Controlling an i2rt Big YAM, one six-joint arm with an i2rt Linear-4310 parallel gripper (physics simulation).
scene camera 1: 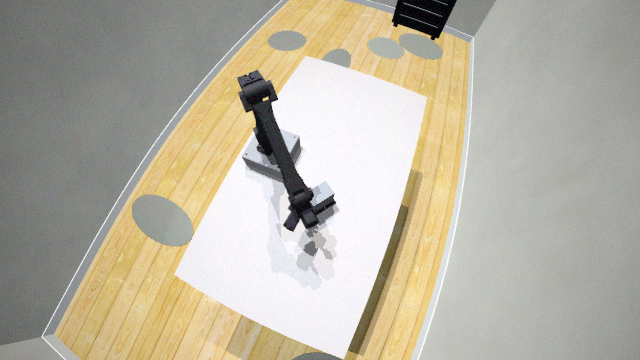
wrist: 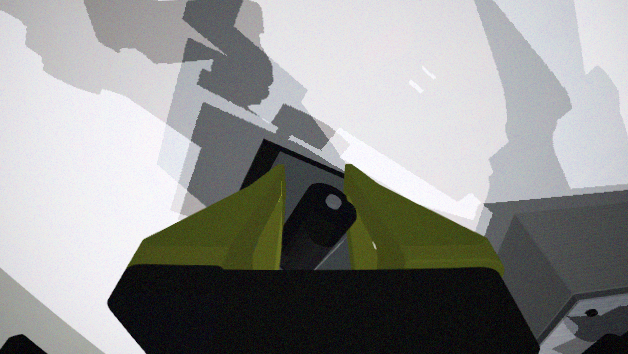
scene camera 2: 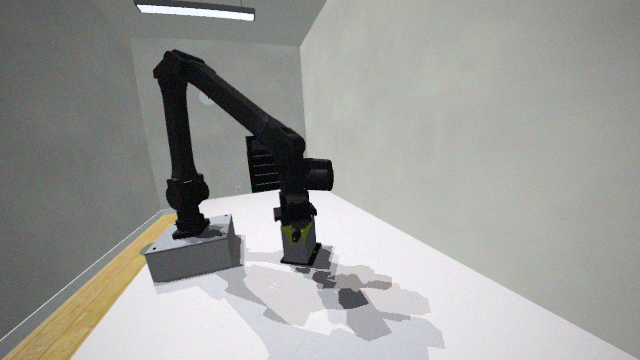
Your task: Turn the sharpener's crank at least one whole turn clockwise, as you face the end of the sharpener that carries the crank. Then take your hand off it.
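Seen in the pictures: gripper, fingertip midpoint: (wrist: 314, 176) (scene camera 2: 297, 244); arm's base, origin of the base link: (scene camera 2: 192, 229).
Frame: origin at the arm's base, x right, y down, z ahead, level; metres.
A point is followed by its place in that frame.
Note:
The sharpener (scene camera 1: 323, 192) @(z 0.372, x 0.100, y -0.033 m) (scene camera 2: 299, 252) @(z 0.346, x 0.170, y 0.051 m) (wrist: 303, 176) @(z 0.346, x 0.170, y 0.067 m) is a grey upright box on a black base plate, standing on the white table. The black round knob (scene camera 2: 296, 235) @(z 0.338, x 0.228, y -0.036 m) (wrist: 317, 222) @(z 0.338, x 0.227, y -0.037 m) of its crank sticks out from the end face; the crank's arm is hidden behind the fingers and the gripper's body. My gripper (scene camera 2: 297, 242) @(z 0.338, x 0.225, y -0.007 m) (wrist: 314, 176) @(z 0.338, x 0.225, y -0.007 m) points down in front of that end, shut on the knob, with one green finger on each side. In the wrist view the knob lies slantwise between the fingers, against the right one. In scene camera 1 the arm's wrist hides the fingers and the knob.
The arm's grey base box (scene camera 1: 265, 166) @(z 0.054, x 0.113, y 0.004 m) (scene camera 2: 192, 264) @(z 0.026, x 0.116, y 0.064 m) (wrist: 545, 250) @(z 0.133, x 0.104, y 0.047 m) stands on the white table (scene camera 1: 360, 125) @(z 0.342, x -0.414, y 0.095 m) (scene camera 2: 450, 310) @(z 0.623, x 0.445, y 0.095 m), to the left of the sharpener in scene camera 2. A black shelf unit (scene camera 1: 425, 11) (scene camera 2: 251, 167) stands at the far end of the room.

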